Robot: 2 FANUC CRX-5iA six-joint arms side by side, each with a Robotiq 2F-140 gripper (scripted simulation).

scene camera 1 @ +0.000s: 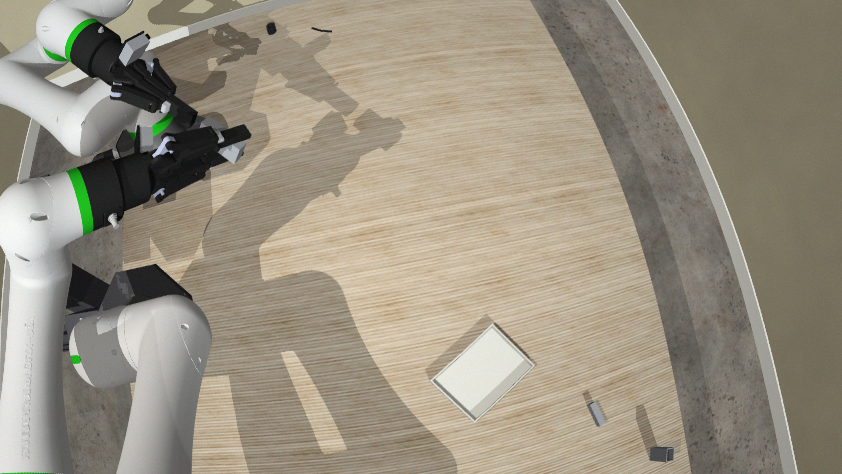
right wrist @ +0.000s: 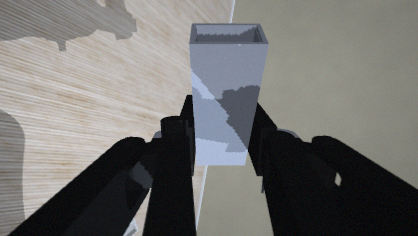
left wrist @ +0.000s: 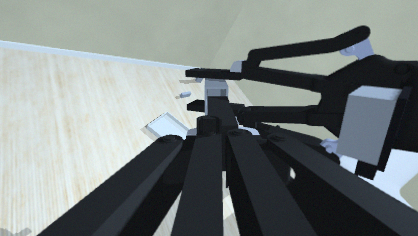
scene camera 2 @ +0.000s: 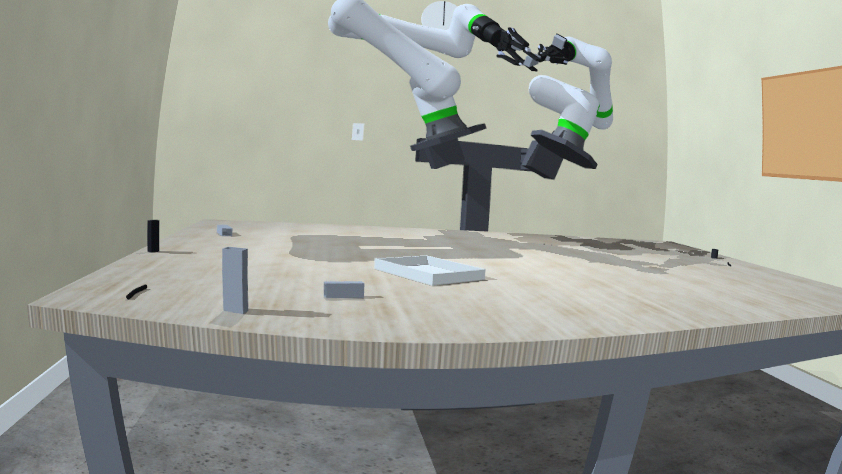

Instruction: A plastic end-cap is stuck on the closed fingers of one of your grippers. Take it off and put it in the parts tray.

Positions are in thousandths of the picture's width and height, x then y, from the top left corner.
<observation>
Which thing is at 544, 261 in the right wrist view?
An end-cap.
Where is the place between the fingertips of the left gripper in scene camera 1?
At 230, 254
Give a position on a white parts tray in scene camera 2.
516, 573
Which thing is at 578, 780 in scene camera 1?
A white parts tray.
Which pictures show the right gripper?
Scene camera 1, the right wrist view, the left wrist view and scene camera 2: all of them.
</observation>
